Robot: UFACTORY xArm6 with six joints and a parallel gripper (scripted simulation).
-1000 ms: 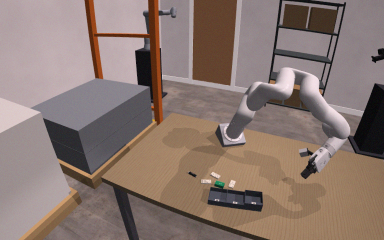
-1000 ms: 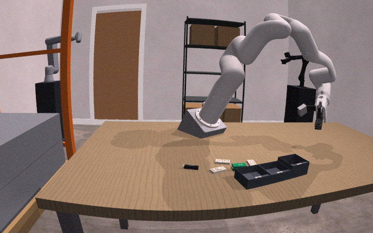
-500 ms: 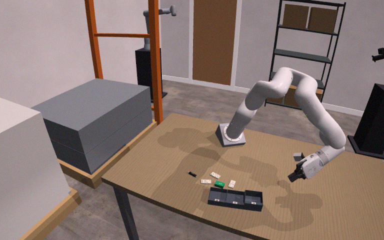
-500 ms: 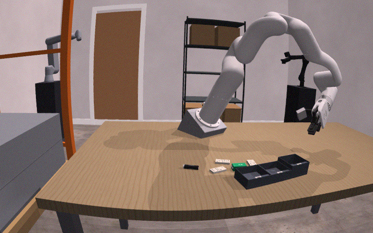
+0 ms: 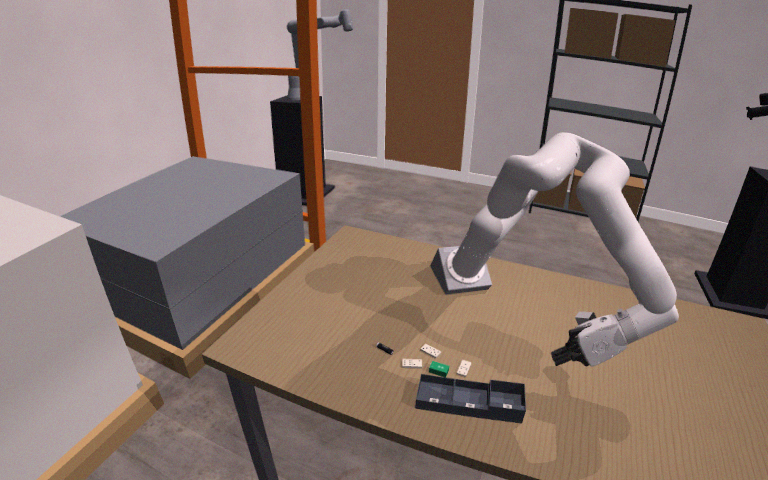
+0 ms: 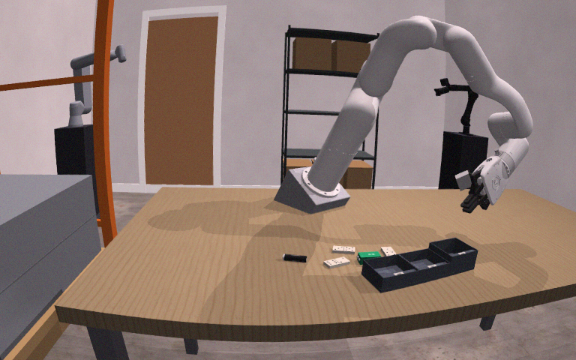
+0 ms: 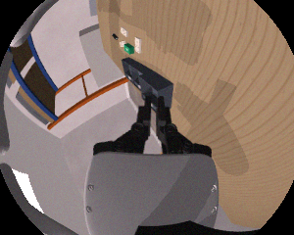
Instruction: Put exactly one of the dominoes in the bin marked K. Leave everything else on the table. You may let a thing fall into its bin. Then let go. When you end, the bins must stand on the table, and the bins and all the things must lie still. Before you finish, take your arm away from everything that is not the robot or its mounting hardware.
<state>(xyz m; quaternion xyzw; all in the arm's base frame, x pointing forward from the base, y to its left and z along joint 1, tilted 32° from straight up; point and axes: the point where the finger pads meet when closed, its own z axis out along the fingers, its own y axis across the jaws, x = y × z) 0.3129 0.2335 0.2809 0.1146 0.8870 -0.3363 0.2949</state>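
Right now my hand is 30 cm to the left of the green block, 10 cm above it and 3 cm short of it. Round my hand: black cylinder 44 cm to the right, 10 cm below.
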